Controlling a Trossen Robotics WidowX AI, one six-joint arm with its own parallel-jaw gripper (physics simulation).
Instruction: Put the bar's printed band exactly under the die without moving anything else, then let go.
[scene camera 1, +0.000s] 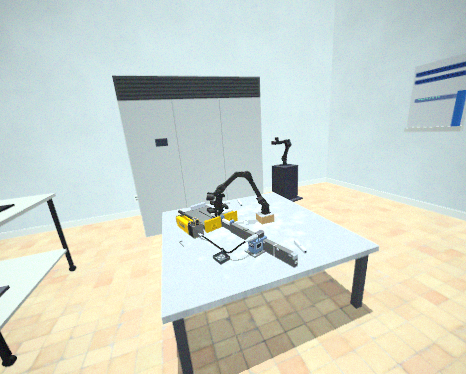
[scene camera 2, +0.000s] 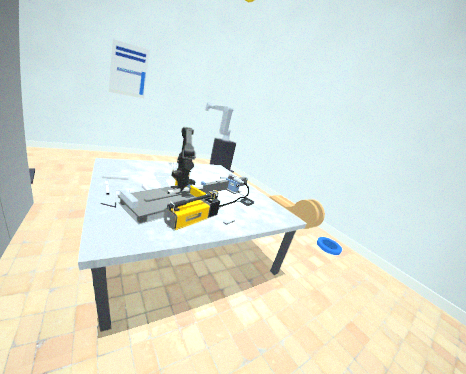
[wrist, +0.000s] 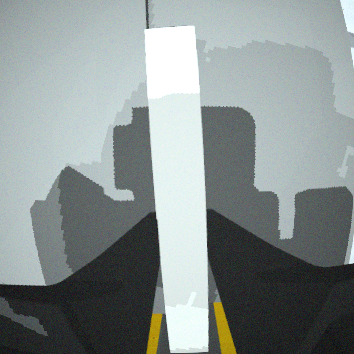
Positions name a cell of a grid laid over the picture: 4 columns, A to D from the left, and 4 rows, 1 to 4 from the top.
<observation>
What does the gripper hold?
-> A pale bar.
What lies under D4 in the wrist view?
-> The gripper.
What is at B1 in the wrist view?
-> A pale bar.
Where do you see a die fixture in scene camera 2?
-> B3
</observation>
